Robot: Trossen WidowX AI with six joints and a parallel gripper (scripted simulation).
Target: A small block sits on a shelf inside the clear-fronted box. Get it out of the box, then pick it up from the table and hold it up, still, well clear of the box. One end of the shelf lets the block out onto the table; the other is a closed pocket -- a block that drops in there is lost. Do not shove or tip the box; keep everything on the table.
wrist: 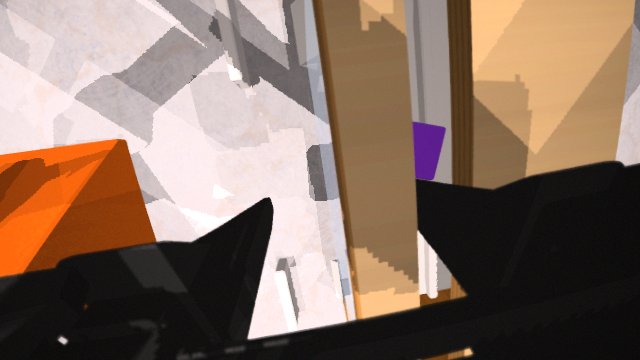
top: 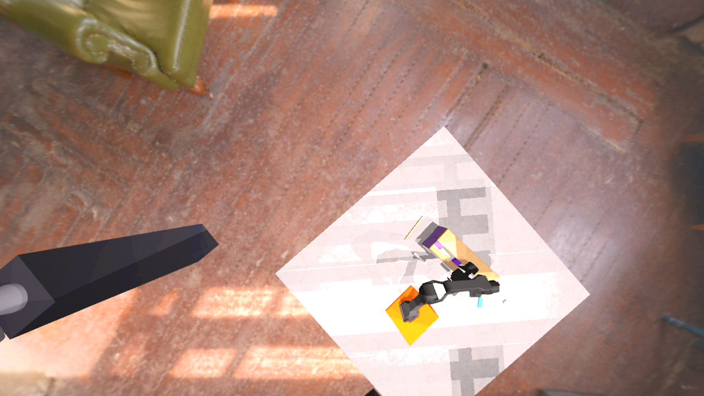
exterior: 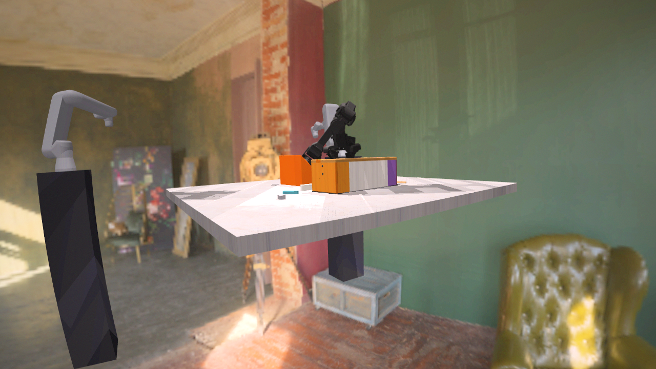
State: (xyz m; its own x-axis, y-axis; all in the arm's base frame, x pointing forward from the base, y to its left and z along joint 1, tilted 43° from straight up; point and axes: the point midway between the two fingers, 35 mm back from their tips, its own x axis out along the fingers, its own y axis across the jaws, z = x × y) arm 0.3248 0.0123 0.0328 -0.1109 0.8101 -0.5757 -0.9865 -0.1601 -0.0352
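The purple block lies 50 mm ahead of my gripper tip and 30 mm to the left of it. From my gripper tip the other things lie so: grey piece: 140 mm ahead, 370 mm to the right, 80 mm below; then thin orange stick: 290 mm to the left, 90 mm below; then long box: 40 mm ahead, 10 mm to the left, 30 mm below.
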